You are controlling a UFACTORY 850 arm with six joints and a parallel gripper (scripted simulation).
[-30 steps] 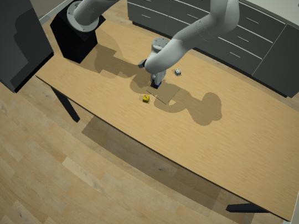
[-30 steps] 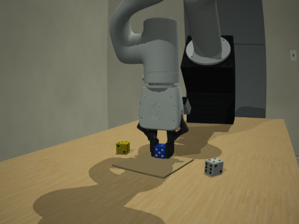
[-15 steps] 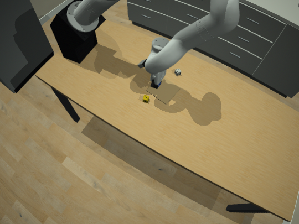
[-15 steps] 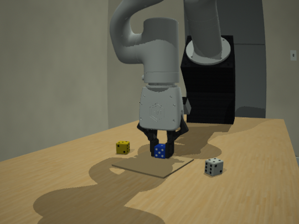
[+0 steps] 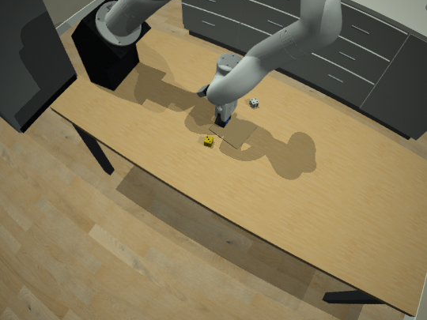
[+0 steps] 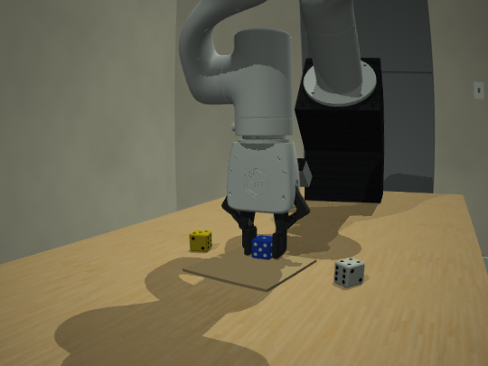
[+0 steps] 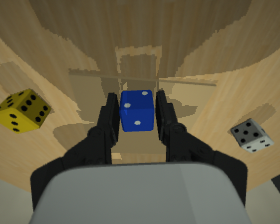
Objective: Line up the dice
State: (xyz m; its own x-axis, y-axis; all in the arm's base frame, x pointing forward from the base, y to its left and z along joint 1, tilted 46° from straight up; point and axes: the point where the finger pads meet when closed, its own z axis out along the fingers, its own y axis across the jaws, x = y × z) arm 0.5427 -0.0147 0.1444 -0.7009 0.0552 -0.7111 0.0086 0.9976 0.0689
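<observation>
The blue die is 1 cm below my hand. Also, from my hand: white die: 6 cm ahead, 15 cm to the left, 1 cm below; tan mat: 5 cm ahead, 2 cm below; yellow die: 11 cm to the right, 1 cm below.
</observation>
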